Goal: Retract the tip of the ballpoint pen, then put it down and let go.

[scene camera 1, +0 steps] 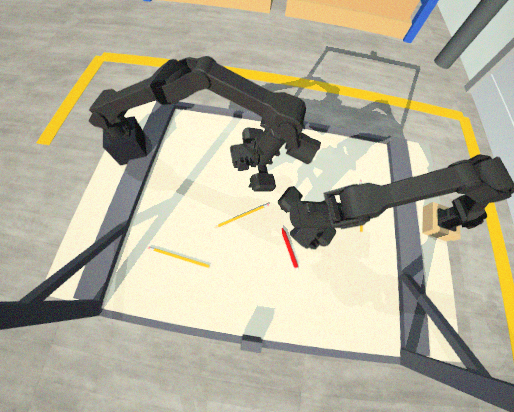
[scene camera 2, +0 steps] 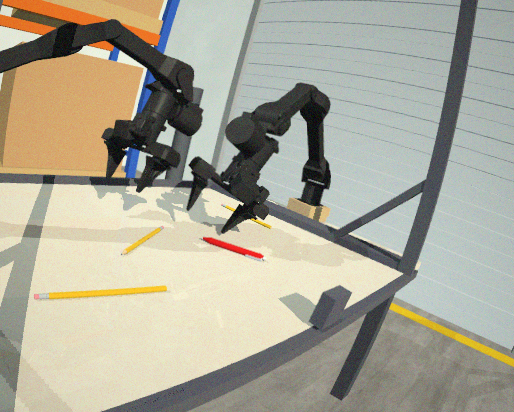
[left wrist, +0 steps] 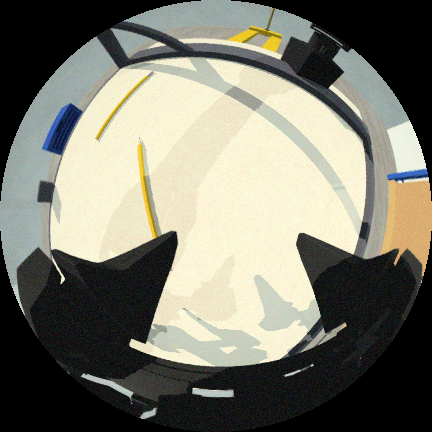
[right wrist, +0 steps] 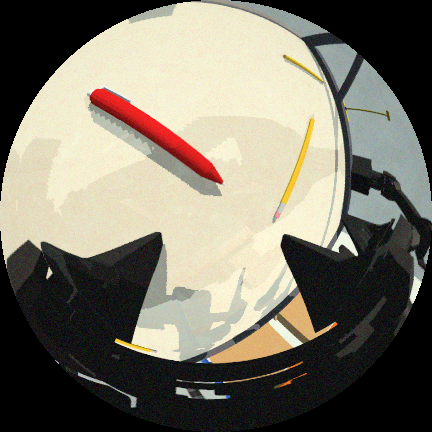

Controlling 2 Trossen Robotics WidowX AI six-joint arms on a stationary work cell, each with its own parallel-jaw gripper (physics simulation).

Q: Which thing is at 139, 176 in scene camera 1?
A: A dark frame.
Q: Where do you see a dark frame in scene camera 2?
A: At 224, 380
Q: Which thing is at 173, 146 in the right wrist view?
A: A red ballpoint pen.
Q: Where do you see a small grey block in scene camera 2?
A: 332, 302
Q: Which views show the left gripper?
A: Scene camera 1, scene camera 2, the left wrist view and the right wrist view: all of them.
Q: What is the left gripper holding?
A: Nothing.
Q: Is the left gripper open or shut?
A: Open.
